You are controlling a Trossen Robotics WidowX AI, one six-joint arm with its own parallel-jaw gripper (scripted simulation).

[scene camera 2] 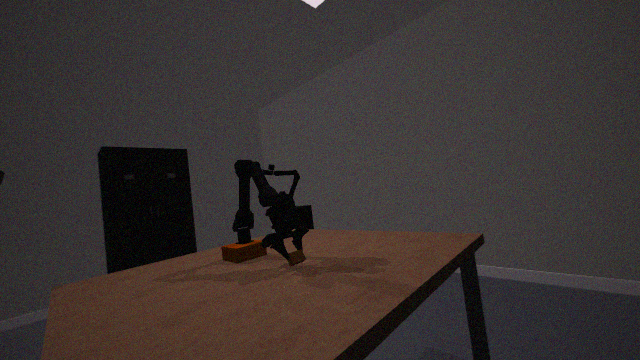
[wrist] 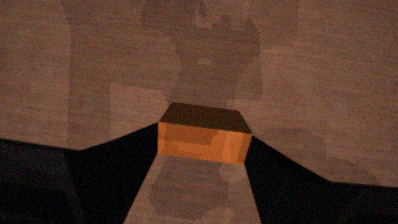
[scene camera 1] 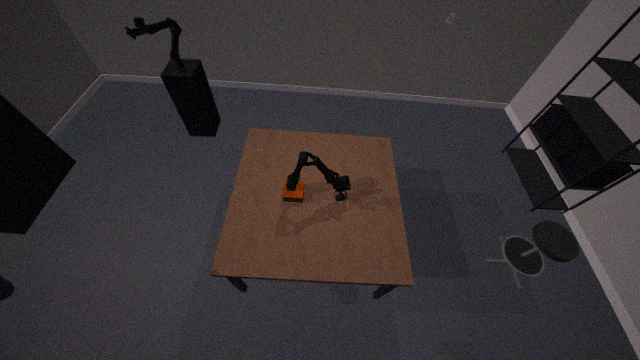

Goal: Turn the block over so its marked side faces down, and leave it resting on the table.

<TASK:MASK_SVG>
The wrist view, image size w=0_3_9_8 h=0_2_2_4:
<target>my gripper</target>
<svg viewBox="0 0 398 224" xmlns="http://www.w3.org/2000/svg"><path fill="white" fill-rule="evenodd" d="M252 136L244 164L261 224L398 224L398 187L371 186L326 180L291 160L278 150L271 148L255 136ZM158 122L112 141L83 150L0 138L0 224L123 224L158 153Z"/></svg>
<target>block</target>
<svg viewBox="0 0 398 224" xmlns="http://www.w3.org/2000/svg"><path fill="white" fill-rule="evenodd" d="M158 121L158 154L244 165L253 133L240 111L172 102Z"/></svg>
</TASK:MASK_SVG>
